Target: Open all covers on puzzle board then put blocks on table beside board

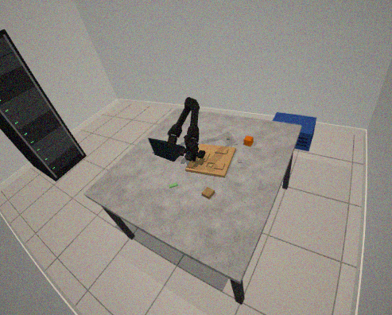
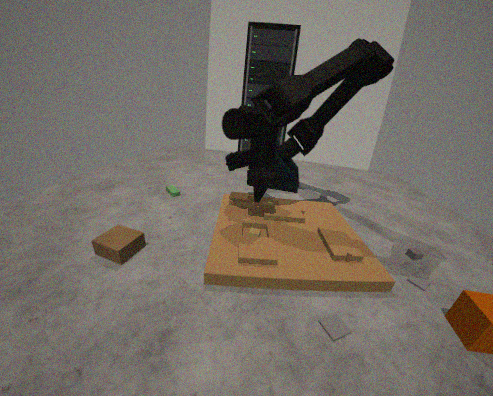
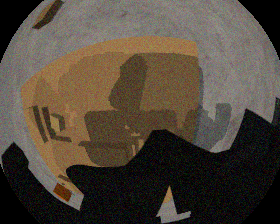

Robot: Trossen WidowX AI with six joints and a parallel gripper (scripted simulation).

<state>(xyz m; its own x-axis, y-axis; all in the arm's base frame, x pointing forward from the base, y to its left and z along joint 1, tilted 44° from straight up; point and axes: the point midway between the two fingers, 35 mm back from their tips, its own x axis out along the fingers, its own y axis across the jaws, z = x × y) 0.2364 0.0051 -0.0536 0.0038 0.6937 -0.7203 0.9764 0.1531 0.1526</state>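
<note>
The tan puzzle board is 9 cm ahead of my gripper tip and 7 cm to the left of it. Round my gripper tip: small green piece: 2 cm behind, 24 cm to the right, 2 cm below; orange cube: 26 cm ahead, 36 cm to the left; brown block: 25 cm ahead, 19 cm to the right, 1 cm below.
</note>
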